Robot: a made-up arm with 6 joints. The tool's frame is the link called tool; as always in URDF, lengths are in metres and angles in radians.
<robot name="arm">
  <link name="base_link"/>
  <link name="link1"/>
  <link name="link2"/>
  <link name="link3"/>
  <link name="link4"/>
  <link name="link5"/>
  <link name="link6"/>
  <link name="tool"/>
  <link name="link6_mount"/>
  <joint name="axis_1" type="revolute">
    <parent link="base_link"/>
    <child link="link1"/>
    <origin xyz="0 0 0.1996" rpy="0 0 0"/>
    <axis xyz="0 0 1"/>
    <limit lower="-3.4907" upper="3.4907"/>
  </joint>
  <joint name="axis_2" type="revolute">
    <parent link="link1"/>
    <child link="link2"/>
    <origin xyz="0 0 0" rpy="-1.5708 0 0"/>
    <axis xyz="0 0 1"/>
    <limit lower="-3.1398" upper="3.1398"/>
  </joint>
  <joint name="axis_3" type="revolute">
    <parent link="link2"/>
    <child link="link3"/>
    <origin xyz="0 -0.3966 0" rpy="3.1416 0 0"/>
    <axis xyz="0 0 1"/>
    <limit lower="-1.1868" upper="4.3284"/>
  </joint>
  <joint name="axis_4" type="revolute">
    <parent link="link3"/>
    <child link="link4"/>
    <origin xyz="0 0 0" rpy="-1.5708 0 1.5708"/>
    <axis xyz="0 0 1"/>
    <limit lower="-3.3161" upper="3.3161"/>
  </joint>
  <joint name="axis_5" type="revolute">
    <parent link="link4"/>
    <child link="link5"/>
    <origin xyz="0 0 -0.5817" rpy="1.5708 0 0"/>
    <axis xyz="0 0 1"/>
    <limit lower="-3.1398" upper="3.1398"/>
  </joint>
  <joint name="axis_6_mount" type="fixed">
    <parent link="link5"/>
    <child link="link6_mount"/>
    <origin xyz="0 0 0.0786" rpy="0 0 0"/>
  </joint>
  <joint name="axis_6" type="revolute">
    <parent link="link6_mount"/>
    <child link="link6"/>
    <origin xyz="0 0 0.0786" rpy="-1.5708 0 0"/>
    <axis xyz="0 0 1"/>
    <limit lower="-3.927" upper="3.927"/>
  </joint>
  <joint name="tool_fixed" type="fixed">
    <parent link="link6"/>
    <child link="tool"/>
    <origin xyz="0 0 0" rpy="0 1.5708 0"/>
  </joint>
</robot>
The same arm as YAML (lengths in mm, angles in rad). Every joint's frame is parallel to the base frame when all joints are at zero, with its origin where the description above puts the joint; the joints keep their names.
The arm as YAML. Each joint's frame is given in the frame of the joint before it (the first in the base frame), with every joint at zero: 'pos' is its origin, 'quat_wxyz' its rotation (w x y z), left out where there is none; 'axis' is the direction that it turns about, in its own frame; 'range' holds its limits. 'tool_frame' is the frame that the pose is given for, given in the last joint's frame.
length_unit: mm
angle_unit: rad
joints:
  - joint: axis_1
    pos: [0.0, 0.0, 199.6]
    axis: [0.0, 0.0, 1.0]
    range: [-3.4907, 3.4907]
  - joint: axis_2
    pos: [0.0, 0.0, 0.0]
    axis: [0.0, 1.0, 0.0]
    range: [-3.1398, 3.1398]
  - joint: axis_3
    pos: [0.0, 0.0, 396.6]
    axis: [0.0, -1.0, 0.0]
    range: [-1.1868, 4.3284]
  - joint: axis_4
    pos: [0.0, 0.0, 0.0]
    axis: [-1.0, 0.0, 0.0]
    range: [-3.3161, 3.3161]
  - joint: axis_5
    pos: [581.7, 0.0, 0.0]
    axis: [0.0, -1.0, 0.0]
    range: [-3.1398, 3.1398]
  - joint: axis_6
    pos: [0.0, -157.2, 0.0]
    axis: [-1.0, 0.0, 0.0]
    range: [-3.927, 3.927]
tool_frame:
  pos: [0.0, 0.0, 0.0]
  quat_wxyz: [1.0, 0.000002, 0.0, -0.000002]

